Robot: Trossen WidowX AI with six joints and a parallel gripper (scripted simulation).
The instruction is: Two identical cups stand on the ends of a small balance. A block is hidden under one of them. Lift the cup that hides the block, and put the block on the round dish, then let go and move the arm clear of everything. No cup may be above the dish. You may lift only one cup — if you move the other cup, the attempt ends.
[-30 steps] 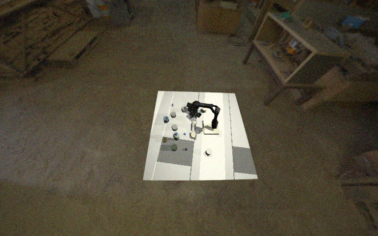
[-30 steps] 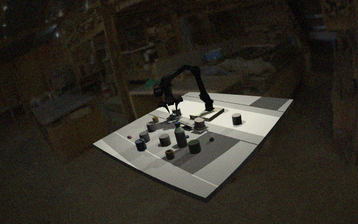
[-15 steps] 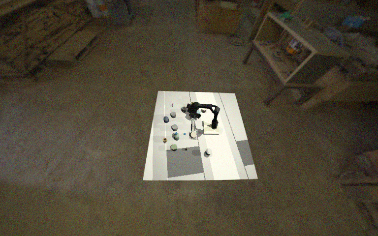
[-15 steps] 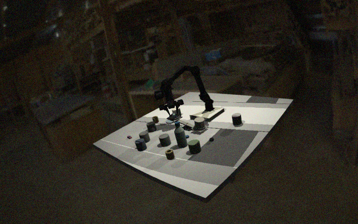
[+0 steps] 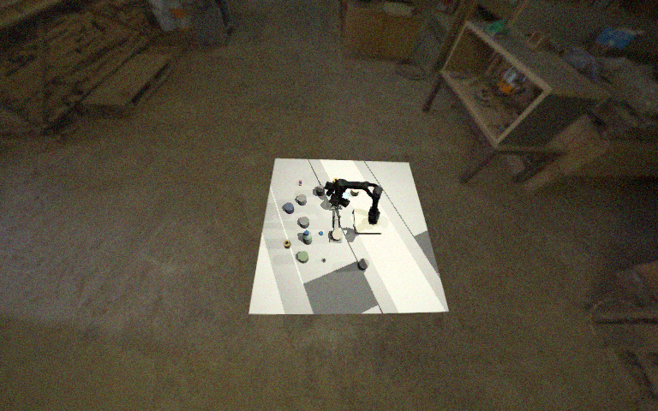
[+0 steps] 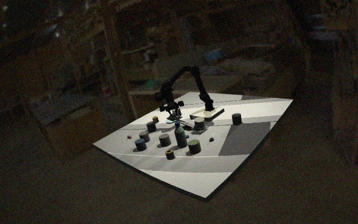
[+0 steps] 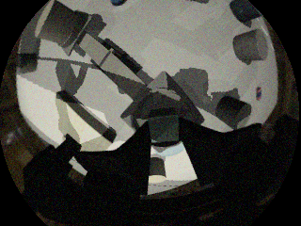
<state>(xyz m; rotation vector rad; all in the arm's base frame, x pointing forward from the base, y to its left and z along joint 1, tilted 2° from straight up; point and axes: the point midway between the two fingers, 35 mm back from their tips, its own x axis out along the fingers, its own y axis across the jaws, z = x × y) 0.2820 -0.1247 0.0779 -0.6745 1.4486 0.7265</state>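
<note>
Right now my gripper tip is 12 cm to the left of the pale blue round dish, 8 cm above it and 6 cm past it. Round my gripper tip: tall bottle: 28 cm to the left, 22 cm ahead, 3 cm above; teal block: 1 cm above; cup: 17 cm to the right, 17 cm behind, 4 cm below.
</note>
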